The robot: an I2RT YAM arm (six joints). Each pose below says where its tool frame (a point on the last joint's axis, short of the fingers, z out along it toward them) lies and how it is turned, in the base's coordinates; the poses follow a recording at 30 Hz.
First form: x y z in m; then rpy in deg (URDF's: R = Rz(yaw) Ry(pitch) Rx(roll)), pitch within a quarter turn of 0, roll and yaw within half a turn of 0.
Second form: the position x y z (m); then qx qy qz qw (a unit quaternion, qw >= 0). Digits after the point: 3 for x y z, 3 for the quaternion.
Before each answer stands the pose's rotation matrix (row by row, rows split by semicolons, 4 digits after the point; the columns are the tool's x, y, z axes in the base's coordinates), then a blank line. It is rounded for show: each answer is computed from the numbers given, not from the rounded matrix.
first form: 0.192 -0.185 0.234 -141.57 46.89 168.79
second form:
-0.6704 0.5974 0.4401; 0.1329 0.6802 -0.7209; -0.7300 -0.4248 -0.5354

0.192 -0.185 0.234 0.215 0.849 -0.337 0.344
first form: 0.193 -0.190 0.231 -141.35 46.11 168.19
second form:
-0.6786 0.6004 0.4231; 0.1419 0.6723 -0.7265; -0.7207 -0.4330 -0.5414

0.193 -0.190 0.231 0.218 0.850 -0.341 0.336
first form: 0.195 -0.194 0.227 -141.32 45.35 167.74
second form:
-0.6867 0.6002 0.4100; 0.1492 0.6684 -0.7286; -0.7114 -0.4392 -0.5486

0.195 -0.194 0.227 0.220 0.852 -0.343 0.329
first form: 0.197 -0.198 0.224 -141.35 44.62 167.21
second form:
-0.6941 0.6007 0.3967; 0.1576 0.6645 -0.7305; -0.7024 -0.4446 -0.5559

0.197 -0.198 0.224 0.222 0.854 -0.344 0.322
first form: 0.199 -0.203 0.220 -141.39 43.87 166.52
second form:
-0.7011 0.6027 0.3812; 0.1680 0.6591 -0.7331; -0.6930 -0.4499 -0.5633

0.199 -0.203 0.220 0.225 0.855 -0.346 0.314
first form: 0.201 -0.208 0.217 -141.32 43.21 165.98
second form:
-0.7071 0.6043 0.3672; 0.1766 0.6537 -0.7358; -0.6847 -0.4555 -0.5690

0.201 -0.208 0.217 0.228 0.856 -0.348 0.307
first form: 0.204 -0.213 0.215 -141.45 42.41 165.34
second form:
-0.7143 0.6045 0.3526; 0.1869 0.6502 -0.7364; -0.6744 -0.4601 -0.5774

0.204 -0.213 0.215 0.231 0.858 -0.349 0.299
